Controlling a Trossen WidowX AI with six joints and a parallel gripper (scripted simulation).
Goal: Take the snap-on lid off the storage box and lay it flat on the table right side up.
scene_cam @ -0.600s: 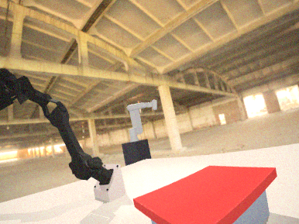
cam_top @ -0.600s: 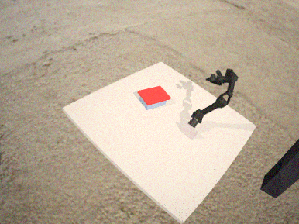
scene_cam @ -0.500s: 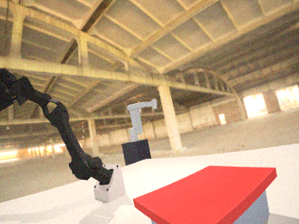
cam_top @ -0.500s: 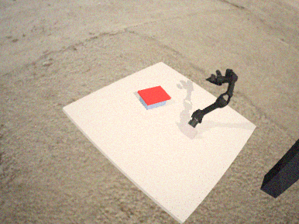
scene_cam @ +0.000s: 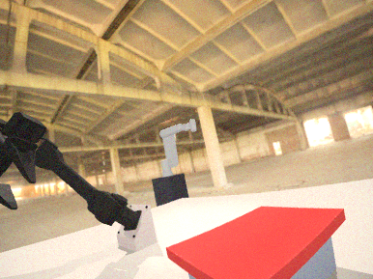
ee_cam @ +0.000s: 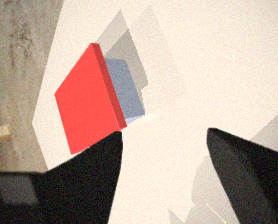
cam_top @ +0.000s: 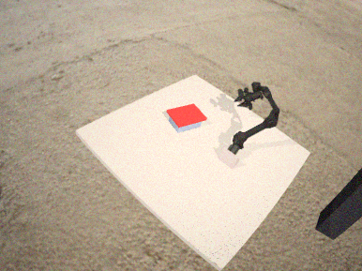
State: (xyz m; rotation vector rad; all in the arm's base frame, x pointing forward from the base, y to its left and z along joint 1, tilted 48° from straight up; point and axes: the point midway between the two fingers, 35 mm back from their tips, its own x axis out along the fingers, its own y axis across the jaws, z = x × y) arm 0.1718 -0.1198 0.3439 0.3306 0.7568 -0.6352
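Right now the red lid is 250 mm ahead of my gripper tip, 230 mm to the left of it and 130 mm below it. The rest, counted from my gripper tip: storage box 250 mm ahead, 230 mm to the left, 170 mm below.
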